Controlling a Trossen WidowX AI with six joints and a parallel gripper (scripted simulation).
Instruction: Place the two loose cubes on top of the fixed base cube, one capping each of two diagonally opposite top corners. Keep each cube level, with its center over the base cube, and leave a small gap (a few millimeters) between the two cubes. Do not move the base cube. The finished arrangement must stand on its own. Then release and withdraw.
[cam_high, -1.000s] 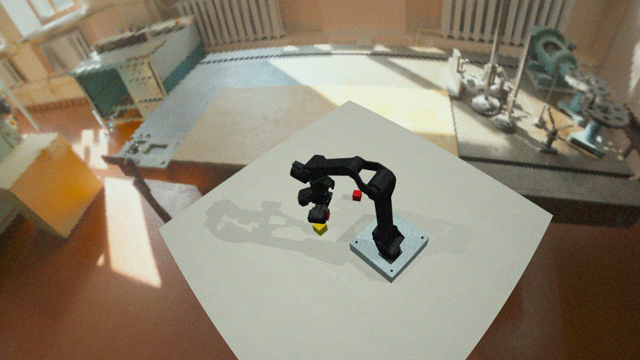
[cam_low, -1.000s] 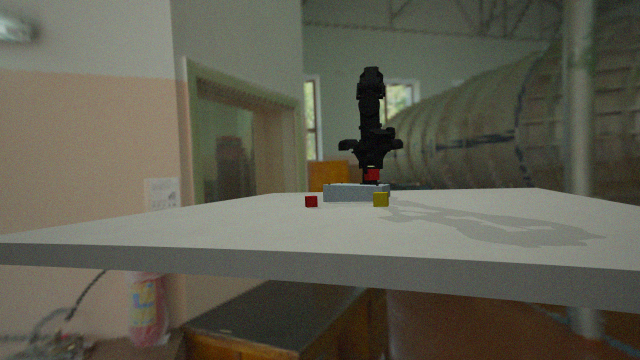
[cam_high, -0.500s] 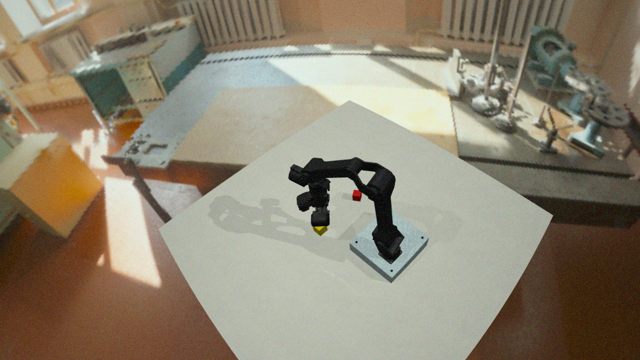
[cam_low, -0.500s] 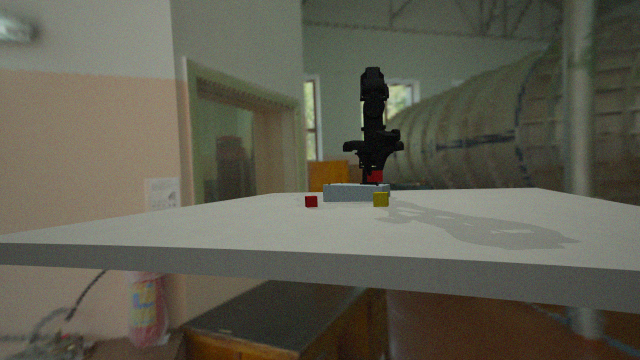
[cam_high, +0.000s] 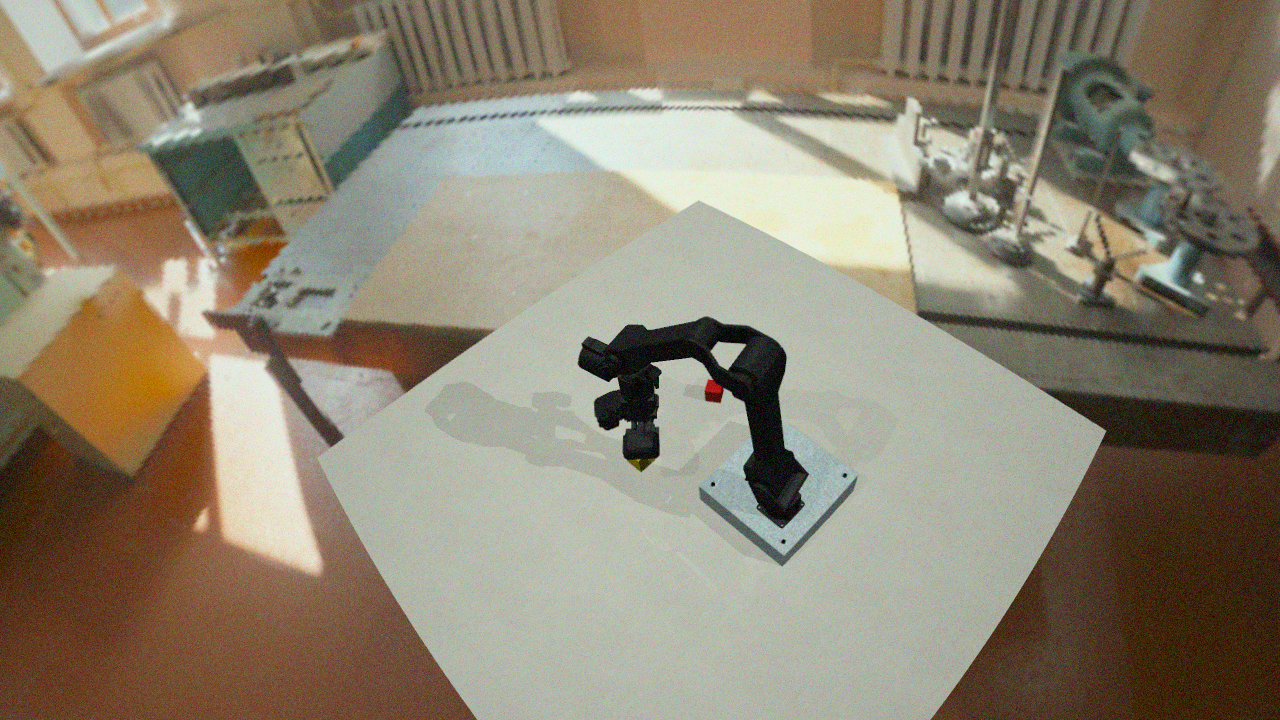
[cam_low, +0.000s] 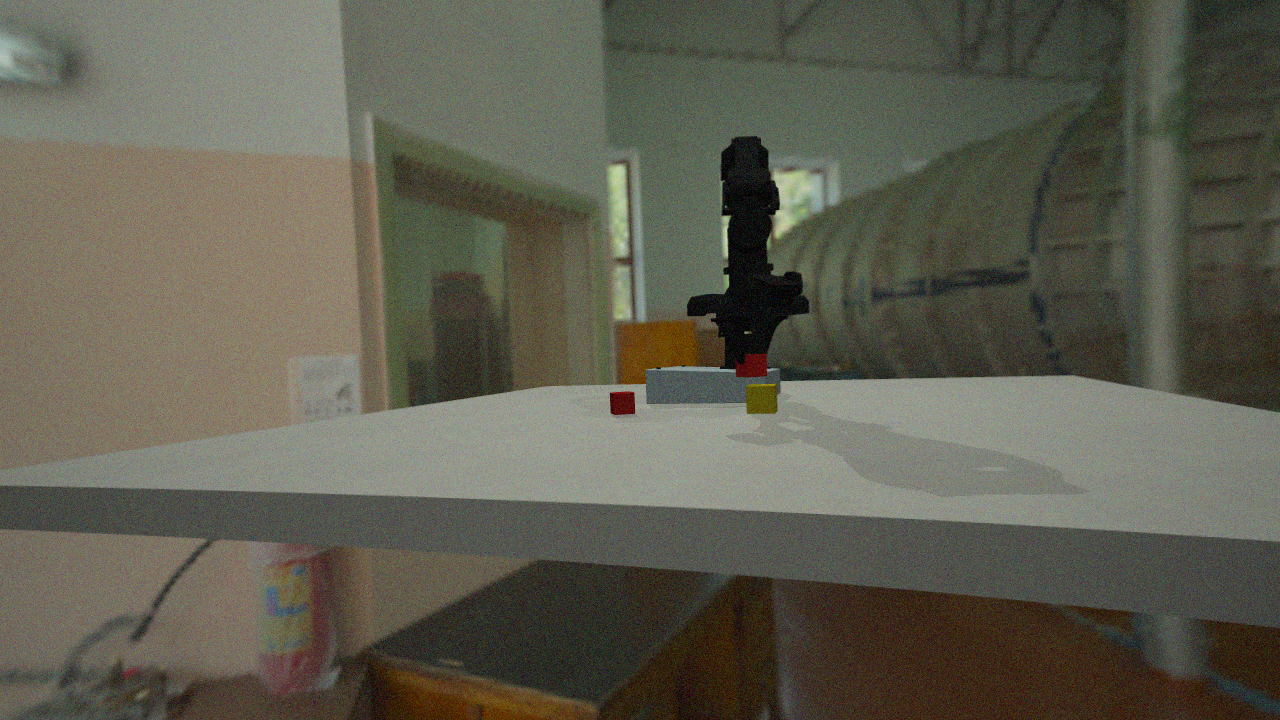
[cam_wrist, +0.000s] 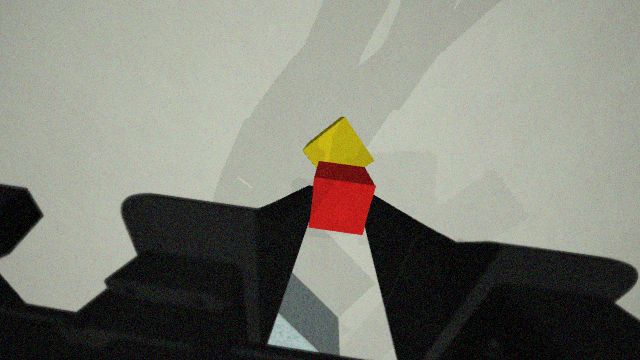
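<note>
Now: the yellow base cube 5 cm below my gripper tip, 2 cm to the left of it and 1 cm ahead of it.
</note>
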